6 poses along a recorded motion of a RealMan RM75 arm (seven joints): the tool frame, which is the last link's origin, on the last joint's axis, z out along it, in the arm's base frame.
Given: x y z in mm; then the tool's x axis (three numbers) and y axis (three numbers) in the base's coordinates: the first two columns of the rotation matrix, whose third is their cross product.
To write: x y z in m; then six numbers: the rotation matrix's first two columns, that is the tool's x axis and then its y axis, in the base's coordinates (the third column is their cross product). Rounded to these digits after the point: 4 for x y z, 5 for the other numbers.
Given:
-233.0 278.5 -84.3 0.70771 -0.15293 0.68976 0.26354 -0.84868 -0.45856
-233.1 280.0 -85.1 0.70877 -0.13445 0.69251 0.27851 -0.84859 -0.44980
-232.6 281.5 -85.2 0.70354 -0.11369 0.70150 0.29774 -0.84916 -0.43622
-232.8 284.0 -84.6 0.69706 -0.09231 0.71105 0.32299 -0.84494 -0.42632
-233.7 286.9 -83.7 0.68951 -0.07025 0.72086 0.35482 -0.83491 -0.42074
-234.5 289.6 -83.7 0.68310 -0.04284 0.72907 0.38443 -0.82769 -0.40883
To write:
-0.2330 0.2785 -0.0843 0.70771 -0.15293 0.68976 0.26354 -0.84868 -0.45856
-0.2331 0.2800 -0.0851 0.70877 -0.13445 0.69251 0.27851 -0.84859 -0.44980
-0.2326 0.2815 -0.0852 0.70354 -0.11369 0.70150 0.29774 -0.84916 -0.43622
-0.2328 0.2840 -0.0846 0.69706 -0.09231 0.71105 0.32299 -0.84494 -0.42632
-0.2337 0.2869 -0.0837 0.68951 -0.07025 0.72086 0.35482 -0.83491 -0.42074
-0.2345 0.2896 -0.0837 0.68310 -0.04284 0.72907 0.38443 -0.82769 -0.40883

